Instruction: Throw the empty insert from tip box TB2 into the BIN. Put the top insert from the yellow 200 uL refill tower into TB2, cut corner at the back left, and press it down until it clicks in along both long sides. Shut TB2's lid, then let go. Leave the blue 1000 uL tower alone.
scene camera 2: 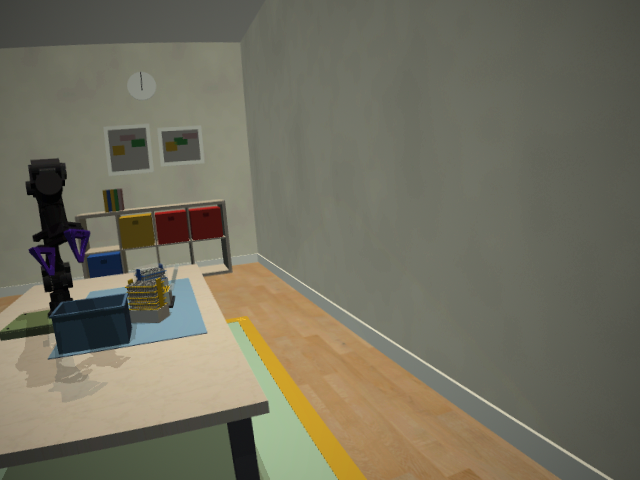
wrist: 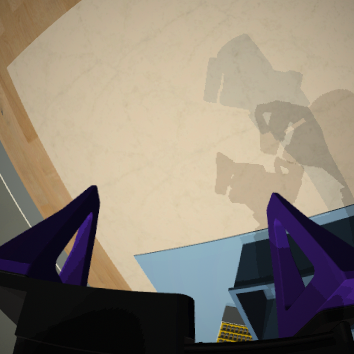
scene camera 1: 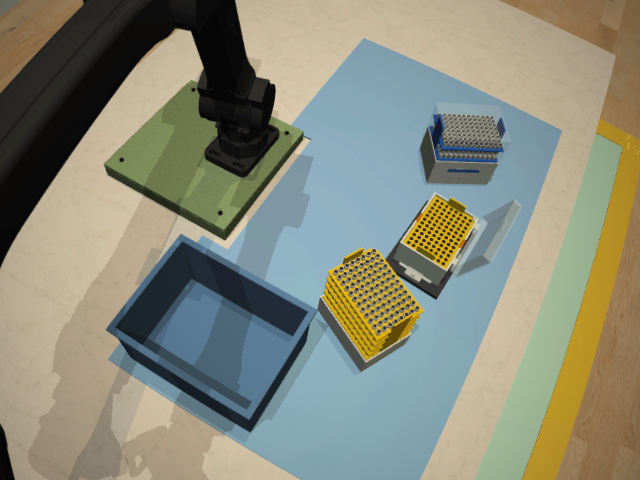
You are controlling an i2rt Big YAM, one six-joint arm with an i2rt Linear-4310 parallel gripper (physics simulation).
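Observation:
My gripper (scene camera 2: 65,267) (wrist: 184,197) is open and empty, high above the table; its fingers are outside scene camera 1's view. TB2 (scene camera 1: 419,260) stands with its clear lid (scene camera 1: 502,232) open on the right. A yellow insert without tips (scene camera 1: 439,229) sits in it. The yellow refill tower (scene camera 1: 374,304) (scene camera 2: 147,298) (wrist: 234,332), stacked with tip-filled inserts, stands between TB2 and the BIN (scene camera 1: 248,299) (scene camera 2: 93,330) (wrist: 260,265). The BIN's inside shows no insert. The blue tower (scene camera 1: 467,142) (scene camera 2: 149,272) stands behind TB2. TB2 is mostly hidden in scene camera 2.
The arm stands on a green base plate (scene camera 1: 155,149) (scene camera 2: 28,322) at the left. A blue mat (scene camera 1: 361,103) (scene camera 2: 191,315) (wrist: 185,275) lies under the boxes and towers. The BIN's corner is close to the yellow tower. The table's front corner (scene camera 2: 261,405) shows in scene camera 2.

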